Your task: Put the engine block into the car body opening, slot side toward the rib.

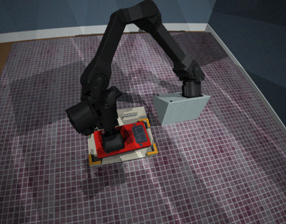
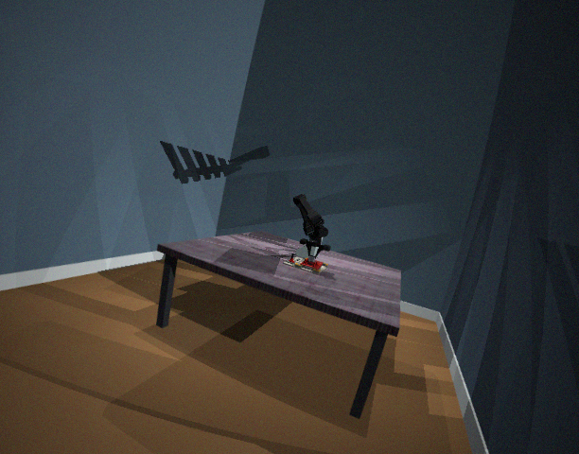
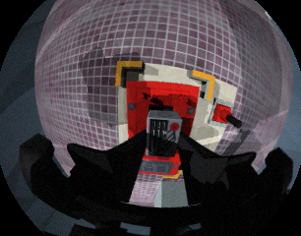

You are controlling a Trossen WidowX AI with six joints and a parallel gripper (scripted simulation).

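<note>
The grey engine block is 1 cm below my gripper tip.
</note>
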